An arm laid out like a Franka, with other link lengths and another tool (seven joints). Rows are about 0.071 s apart.
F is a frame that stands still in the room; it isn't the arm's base.
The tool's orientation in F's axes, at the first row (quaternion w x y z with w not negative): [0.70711, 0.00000, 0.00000, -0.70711]
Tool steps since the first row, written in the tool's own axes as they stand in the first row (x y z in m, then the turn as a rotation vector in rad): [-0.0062, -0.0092, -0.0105, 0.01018, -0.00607, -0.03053]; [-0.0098, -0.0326, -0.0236, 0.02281, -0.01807, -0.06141]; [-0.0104, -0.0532, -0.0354, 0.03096, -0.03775, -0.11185]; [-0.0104, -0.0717, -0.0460, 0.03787, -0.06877, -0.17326]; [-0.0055, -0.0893, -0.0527, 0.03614, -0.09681, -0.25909]
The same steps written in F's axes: [-0.0092, 0.0062, -0.0105, -0.00607, -0.01018, -0.03053]; [-0.0326, 0.0098, -0.0236, -0.01807, -0.02281, -0.06141]; [-0.0532, 0.0104, -0.0354, -0.03775, -0.03096, -0.11185]; [-0.0717, 0.0104, -0.0460, -0.06877, -0.03787, -0.17326]; [-0.0893, 0.0055, -0.0527, -0.09681, -0.03614, -0.25909]
